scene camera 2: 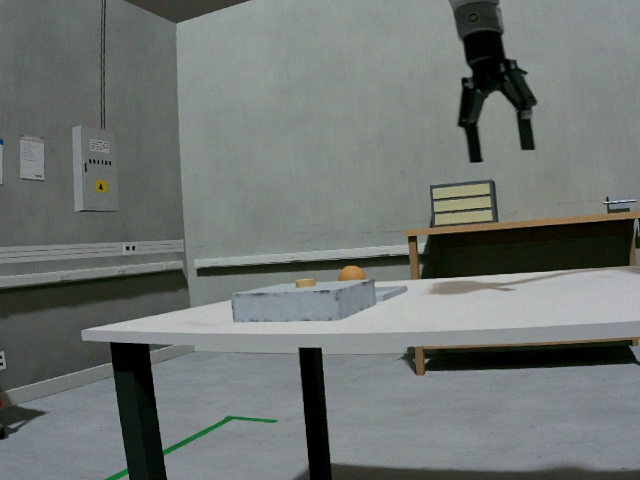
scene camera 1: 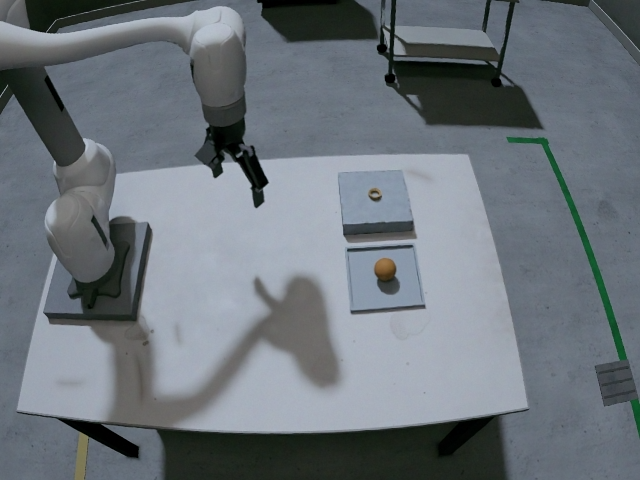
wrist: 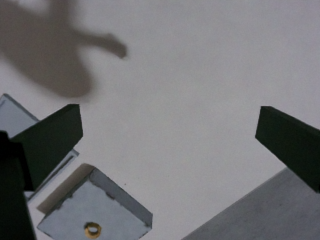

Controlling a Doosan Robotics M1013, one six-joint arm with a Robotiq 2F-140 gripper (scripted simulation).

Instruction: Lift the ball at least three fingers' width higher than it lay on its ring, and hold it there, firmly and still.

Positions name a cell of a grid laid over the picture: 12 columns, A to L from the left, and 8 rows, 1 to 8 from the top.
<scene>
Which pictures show my gripper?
Scene camera 2, scene camera 1 and the wrist view: all of them.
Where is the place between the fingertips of my gripper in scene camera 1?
E4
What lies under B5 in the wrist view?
My gripper.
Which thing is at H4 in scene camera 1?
A grey block.
</scene>
